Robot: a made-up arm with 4 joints.
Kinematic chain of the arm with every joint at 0, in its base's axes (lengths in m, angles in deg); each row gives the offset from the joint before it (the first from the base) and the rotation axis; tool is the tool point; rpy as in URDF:
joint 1: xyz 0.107 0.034 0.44 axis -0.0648 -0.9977 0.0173
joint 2: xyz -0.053 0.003 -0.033 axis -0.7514 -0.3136 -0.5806
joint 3: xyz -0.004 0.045 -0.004 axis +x
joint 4: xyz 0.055 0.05 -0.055 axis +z
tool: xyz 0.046 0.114 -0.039 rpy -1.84 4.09 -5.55
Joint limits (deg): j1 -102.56..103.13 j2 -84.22..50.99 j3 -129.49..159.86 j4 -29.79..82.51
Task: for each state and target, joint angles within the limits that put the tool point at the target. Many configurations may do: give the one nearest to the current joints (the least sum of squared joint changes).
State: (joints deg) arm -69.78 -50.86 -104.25 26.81
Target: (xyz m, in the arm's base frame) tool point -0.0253 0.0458 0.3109
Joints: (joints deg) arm -62.41 -48.57 -129.49 -1.95
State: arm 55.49 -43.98 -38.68 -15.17
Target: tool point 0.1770 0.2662 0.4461
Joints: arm 75.13 -23.10 11.80 -29.79
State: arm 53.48 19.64 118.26 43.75
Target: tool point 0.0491 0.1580 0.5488
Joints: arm 23.60 43.40 121.25 20.92
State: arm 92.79 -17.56 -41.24 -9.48
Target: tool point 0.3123 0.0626 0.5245
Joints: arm 91.87 0.84 -60.96 -19.70
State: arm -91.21 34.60 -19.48 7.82
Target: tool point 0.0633 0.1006 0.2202
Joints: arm -52.40 43.30 -2.35 -8.39
